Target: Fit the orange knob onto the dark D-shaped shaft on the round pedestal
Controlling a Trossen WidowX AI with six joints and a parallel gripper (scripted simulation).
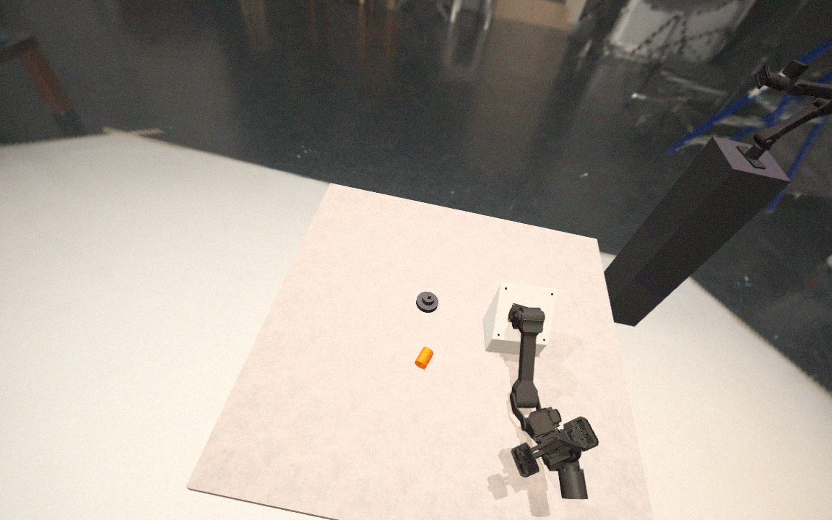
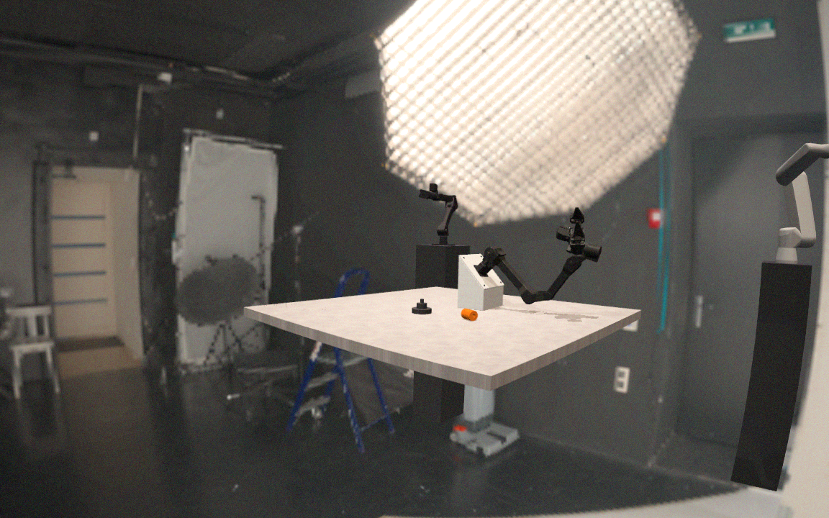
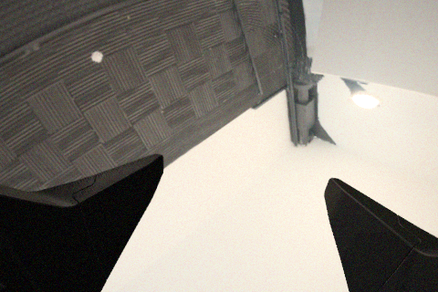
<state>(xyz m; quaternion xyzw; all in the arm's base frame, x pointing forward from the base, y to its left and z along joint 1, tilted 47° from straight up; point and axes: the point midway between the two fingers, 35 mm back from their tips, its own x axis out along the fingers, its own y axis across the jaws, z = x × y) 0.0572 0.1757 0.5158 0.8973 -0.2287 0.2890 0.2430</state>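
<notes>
Now: the orange knob 41 cm below my gripper tip, 35 cm to the right of it and 23 cm ahead of it. From my gripper tip the other things lie so: dark round pedestal 59 cm to the right, 40 cm below, 25 cm ahead.
</notes>
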